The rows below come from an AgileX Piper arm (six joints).
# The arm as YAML. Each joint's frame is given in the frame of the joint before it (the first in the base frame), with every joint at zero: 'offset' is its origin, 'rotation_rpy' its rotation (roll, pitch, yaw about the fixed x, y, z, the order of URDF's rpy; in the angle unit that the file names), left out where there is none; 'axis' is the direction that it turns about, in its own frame. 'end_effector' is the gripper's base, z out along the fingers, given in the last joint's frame.
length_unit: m
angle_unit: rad
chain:
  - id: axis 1
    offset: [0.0, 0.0, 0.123]
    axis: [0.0, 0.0, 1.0]
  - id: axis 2
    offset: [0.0, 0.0, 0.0]
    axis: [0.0, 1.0, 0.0]
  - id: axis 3
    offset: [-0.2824, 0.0, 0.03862]
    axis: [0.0, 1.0, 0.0]
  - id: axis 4
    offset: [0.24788, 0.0, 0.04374]
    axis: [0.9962, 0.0, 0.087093]
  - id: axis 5
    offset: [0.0, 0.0, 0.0]
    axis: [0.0, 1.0, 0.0]
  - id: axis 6
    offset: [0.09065, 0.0, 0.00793]
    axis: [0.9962, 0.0, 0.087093]
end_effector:
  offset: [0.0, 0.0, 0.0]
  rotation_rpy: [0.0, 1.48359, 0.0]
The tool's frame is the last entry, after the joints.
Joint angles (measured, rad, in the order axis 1, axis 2, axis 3, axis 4, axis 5, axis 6), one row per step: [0.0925, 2.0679, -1.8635, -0.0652, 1.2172, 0.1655]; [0.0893, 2.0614, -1.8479, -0.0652, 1.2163, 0.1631]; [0.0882, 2.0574, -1.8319, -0.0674, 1.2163, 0.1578]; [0.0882, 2.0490, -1.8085, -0.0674, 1.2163, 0.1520]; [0.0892, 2.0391, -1.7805, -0.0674, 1.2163, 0.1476]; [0.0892, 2.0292, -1.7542, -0.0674, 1.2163, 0.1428]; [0.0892, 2.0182, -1.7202, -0.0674, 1.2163, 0.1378]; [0.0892, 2.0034, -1.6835, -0.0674, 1.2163, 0.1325]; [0.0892, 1.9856, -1.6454, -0.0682, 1.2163, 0.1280]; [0.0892, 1.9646, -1.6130, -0.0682, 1.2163, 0.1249]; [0.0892, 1.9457, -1.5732, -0.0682, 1.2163, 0.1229]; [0.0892, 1.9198, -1.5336, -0.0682, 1.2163, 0.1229]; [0.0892, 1.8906, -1.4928, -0.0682, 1.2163, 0.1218]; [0.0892, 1.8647, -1.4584, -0.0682, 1.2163, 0.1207]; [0.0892, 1.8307, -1.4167, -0.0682, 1.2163, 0.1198]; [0.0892, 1.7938, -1.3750, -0.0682, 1.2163, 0.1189]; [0.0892, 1.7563, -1.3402, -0.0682, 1.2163, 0.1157]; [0.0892, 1.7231, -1.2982, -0.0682, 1.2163, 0.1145]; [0.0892, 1.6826, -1.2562, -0.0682, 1.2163, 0.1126]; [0.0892, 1.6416, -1.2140, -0.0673, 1.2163, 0.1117]
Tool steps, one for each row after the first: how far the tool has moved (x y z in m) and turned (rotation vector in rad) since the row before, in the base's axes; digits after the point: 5 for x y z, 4 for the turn. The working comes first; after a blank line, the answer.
Tool pose at each row, in the base's axes (x y z in m, rotation vector in rad; the steps are taken from these numbers as rounded here): [0.44018, 0.03525, 0.25703, 0.0836, 2.8975, -0.0475]; [0.43800, 0.03364, 0.25566, 0.0845, 2.9057, -0.0500]; [0.43594, 0.03278, 0.25308, 0.0774, 2.9175, -0.0564]; [0.43245, 0.03247, 0.25042, 0.0686, 2.9327, -0.0600]; [0.42816, 0.03252, 0.24718, 0.0602, 2.9509, -0.0638]; [0.42400, 0.03215, 0.24440, 0.0526, 2.9673, -0.0674]; [0.41871, 0.03168, 0.24006, 0.0445, 2.9903, -0.0721]; [0.41249, 0.03112, 0.23663, 0.0358, 3.0123, -0.0765]; [0.40560, 0.03044, 0.23407, 0.0279, 3.0325, -0.0816]; [0.39897, 0.02984, 0.23422, 0.0227, 3.0439, -0.0838]; [0.39146, 0.02917, 0.23158, 0.0187, 3.0647, -0.0875]; [0.38306, 0.02842, 0.23165, 0.0182, 3.0782, -0.0899]; [0.37400, 0.02761, 0.23252, 0.0159, 3.0898, -0.0919]; [0.36611, 0.02690, 0.23357, 0.0139, 3.0982, -0.0935]; [0.35612, 0.02601, 0.23555, 0.0121, 3.1059, -0.0948]; [0.34566, 0.02508, 0.23824, 0.0105, 3.1107, -0.0957]; [0.33603, 0.02421, 0.24247, 0.0057, 3.1081, -0.0953]; [0.32571, 0.02329, 0.24314, 0.0034, 3.1169, -0.0968]; [0.31439, 0.02228, 0.24583, 0.0003, 3.1184, -0.0971]; [0.30286, 0.02133, 0.24816, -0.0007, 3.1197, -0.0960]

[-0.00218, -0.00161, -0.00137, -0.0013, 0.0083, -0.0008]; [-0.00206, -0.00086, -0.00258, -0.0044, 0.0119, 0.0043]; [-0.00349, -0.00031, -0.00266, -0.0025, 0.0152, 0.0057]; [-0.00429, 0.00005, -0.00324, -0.0025, 0.0183, 0.0053]; [-0.00416, -0.00037, -0.00278, -0.0023, 0.0165, 0.0047]; [-0.00529, -0.00047, -0.00434, -0.0029, 0.0231, 0.0049]; [-0.00622, -0.00056, -0.00343, -0.0027, 0.0222, 0.0052]; [-0.00689, -0.00068, -0.00256, -0.0031, 0.0204, 0.0046]; [-0.00663, -0.00060, 0.00015, -0.0013, 0.0115, 0.0031]; [-0.00751, -0.00067, -0.00264, -0.0020, 0.0209, 0.0020]; [-0.00840, -0.00075, 0.00007, -0.0012, 0.0136, -0.0001]; [-0.00906, -0.00081, 0.00087, -0.0011, 0.0117, 0.0012]; [-0.00789, -0.00071, 0.00105, -0.0009, 0.0085, 0.0010]; [-0.00999, -0.00089, 0.00198, -0.0007, 0.0078, 0.0009]; [-0.01046, -0.00093, 0.00269, -0.0005, 0.0049, 0.0009]; [-0.00963, -0.00087, 0.00423, 0.0002, -0.0025, 0.0032]; [-0.01032, -0.00092, 0.00067, -0.0008, 0.0089, 0.0012]; [-0.01132, -0.00101, 0.00269, -0.0002, 0.0016, 0.0019]; [-0.01153, -0.00095, 0.00233, 0.0007, 0.0013, 0.0006]
